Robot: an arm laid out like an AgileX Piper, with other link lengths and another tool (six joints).
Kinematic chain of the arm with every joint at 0, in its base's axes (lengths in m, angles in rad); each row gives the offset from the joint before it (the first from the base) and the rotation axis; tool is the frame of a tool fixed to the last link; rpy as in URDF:
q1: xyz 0 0 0.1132 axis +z
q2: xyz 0 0 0 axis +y
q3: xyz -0.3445 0 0.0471 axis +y
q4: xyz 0.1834 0 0.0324 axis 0.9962 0 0.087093
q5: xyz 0 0 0 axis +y
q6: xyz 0.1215 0 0.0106 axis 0.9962 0 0.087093
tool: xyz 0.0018 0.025 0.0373 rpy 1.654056 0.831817 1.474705
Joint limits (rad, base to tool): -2.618..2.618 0..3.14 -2.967..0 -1.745..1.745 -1.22..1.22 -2.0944..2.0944
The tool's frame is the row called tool.
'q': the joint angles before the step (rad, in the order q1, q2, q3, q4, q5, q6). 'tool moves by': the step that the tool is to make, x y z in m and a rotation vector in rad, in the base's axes. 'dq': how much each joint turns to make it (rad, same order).
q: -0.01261, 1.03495, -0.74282, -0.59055, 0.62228, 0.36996
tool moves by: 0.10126, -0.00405, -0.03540, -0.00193, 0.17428, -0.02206
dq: 0.00000, 0.36943, -0.13006, -0.07879, -0.03958, 0.09937
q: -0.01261, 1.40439, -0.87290, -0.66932, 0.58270, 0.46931
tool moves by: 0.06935, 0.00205, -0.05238, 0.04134, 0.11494, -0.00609
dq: 0.00000, 0.27306, -0.09289, -0.00894, -0.05998, 0.05445
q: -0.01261, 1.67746, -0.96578, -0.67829, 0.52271, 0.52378
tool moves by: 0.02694, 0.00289, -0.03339, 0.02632, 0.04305, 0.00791
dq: 0.00000, 0.12566, -0.02272, -0.02343, -0.06013, 0.04378
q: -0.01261, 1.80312, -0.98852, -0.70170, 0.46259, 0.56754
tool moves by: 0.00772, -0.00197, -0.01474, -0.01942, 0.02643, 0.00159
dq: -0.00014, 0.04747, -0.00456, -0.05645, -0.00435, 0.04555
